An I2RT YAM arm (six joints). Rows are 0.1 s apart.
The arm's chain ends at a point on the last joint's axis. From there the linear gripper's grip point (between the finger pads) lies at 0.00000 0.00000 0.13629 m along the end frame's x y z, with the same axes.
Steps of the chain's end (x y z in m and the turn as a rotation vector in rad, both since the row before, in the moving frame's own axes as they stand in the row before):
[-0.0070, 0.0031, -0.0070, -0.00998, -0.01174, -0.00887]
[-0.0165, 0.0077, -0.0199, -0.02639, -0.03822, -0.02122]
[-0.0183, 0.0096, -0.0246, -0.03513, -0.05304, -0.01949]
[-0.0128, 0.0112, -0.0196, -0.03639, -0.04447, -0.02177]
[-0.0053, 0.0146, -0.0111, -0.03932, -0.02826, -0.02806]
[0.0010, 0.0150, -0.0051, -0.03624, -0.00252, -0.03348]
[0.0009, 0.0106, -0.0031, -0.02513, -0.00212, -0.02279]
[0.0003, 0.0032, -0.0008, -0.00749, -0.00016, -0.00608]
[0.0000, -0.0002, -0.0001, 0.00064, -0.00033, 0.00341]
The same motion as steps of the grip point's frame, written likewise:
[-0.0086, 0.0045, -0.0070, -0.00998, -0.01174, -0.00887]
[-0.0217, 0.0114, -0.0200, -0.02639, -0.03822, -0.02122]
[-0.0255, 0.0145, -0.0249, -0.03513, -0.05304, -0.01949]
[-0.0188, 0.0162, -0.0198, -0.03639, -0.04447, -0.02177]
[-0.0091, 0.0200, -0.0113, -0.03932, -0.02826, -0.02806]
[0.0007, 0.0199, -0.0052, -0.03624, -0.00252, -0.03348]
[0.0007, 0.0140, -0.0031, -0.02513, -0.00212, -0.02279]
[0.0003, 0.0042, -0.0008, -0.00749, -0.00016, -0.00608]
[0.0000, -0.0003, -0.0001, 0.00064, -0.00033, 0.00341]

